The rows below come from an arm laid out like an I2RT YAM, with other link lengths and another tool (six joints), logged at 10 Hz.
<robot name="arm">
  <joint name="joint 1" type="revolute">
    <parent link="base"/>
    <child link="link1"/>
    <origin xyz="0 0 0.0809"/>
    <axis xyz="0 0 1"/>
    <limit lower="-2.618" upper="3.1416"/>
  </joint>
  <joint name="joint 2" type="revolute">
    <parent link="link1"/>
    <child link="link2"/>
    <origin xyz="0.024 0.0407 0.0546"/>
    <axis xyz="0 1 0"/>
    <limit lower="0" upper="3.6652"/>
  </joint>
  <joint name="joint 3" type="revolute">
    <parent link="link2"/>
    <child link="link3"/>
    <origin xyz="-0.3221 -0.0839 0"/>
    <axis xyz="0 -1 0"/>
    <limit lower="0" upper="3.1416"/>
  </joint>
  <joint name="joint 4" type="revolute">
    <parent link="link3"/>
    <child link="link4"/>
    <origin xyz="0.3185 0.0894 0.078"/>
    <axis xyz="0 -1 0"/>
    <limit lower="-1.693" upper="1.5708"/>
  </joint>
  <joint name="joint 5" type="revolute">
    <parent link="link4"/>
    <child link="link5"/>
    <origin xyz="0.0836 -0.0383 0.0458"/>
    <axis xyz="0 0 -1"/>
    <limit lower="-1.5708" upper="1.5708"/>
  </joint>
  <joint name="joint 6" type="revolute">
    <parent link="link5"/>
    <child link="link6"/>
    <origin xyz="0.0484 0 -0.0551"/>
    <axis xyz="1 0 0"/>
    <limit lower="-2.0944" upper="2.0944"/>
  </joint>
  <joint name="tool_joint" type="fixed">
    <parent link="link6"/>
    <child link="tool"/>
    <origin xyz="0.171 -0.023 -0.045" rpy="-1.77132 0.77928 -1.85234"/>
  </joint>
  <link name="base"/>
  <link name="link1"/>
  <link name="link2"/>
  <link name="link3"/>
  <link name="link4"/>
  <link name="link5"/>
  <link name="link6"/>
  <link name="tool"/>
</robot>
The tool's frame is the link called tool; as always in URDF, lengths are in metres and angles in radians.
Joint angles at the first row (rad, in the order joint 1, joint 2, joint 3, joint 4, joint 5, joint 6):
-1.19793 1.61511 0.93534 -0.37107 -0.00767 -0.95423
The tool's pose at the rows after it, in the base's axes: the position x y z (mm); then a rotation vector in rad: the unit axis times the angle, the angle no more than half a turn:
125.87 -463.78 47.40 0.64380 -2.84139 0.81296
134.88 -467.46 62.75 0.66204 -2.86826 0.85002
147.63 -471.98 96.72 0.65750 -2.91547 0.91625
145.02 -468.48 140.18 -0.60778 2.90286 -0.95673
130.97 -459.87 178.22 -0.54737 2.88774 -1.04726
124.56 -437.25 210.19 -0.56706 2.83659 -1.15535
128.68 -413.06 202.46 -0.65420 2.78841 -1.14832
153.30 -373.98 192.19 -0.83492 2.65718 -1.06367
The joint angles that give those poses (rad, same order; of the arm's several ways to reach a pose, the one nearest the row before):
-1.22866 1.64747 0.98465 -0.40648 -0.02294 -0.94801
-1.23178 1.62917 1.01072 -0.42942 -0.06264 -0.95104
-1.23635 1.58931 1.06580 -0.48303 -0.11932 -0.93280
-1.25773 1.52036 1.11972 -0.56897 -0.15943 -0.91278
-1.27622 1.42225 1.11679 -0.60120 -0.15040 -0.89738
-1.27779 1.28604 1.06477 -0.61357 -0.15642 -0.91877
-1.27629 1.21054 0.98808 -0.61664 -0.20379 -0.96621
-1.26561 1.14143 0.92971 -0.67627 -0.34172 -1.05818

